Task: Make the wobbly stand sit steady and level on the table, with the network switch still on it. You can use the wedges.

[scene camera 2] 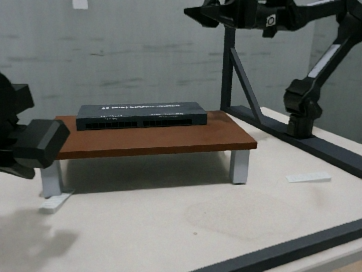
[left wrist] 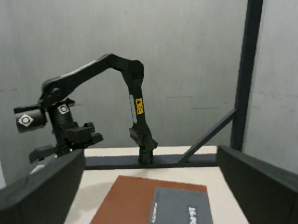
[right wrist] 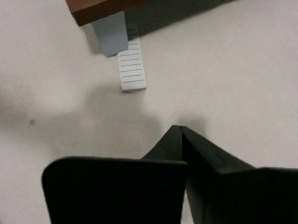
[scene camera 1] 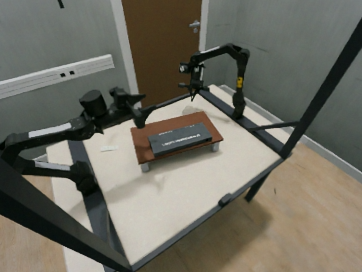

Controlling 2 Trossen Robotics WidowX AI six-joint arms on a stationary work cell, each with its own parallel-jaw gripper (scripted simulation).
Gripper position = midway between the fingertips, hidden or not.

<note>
In view: the left gripper (scene camera 1: 150, 100), the right gripper (scene camera 2: 32, 176), a dark network switch (scene camera 2: 109, 116) and a brown stand (scene camera 2: 221, 133).
The dark network switch shows as well in scene camera 1 (scene camera 1: 177, 139). The brown stand is seen too in scene camera 1 (scene camera 1: 144, 154). The left gripper is seen too in the left wrist view (left wrist: 151, 154). The right wrist view does not show the dark network switch: it is out of frame.
</note>
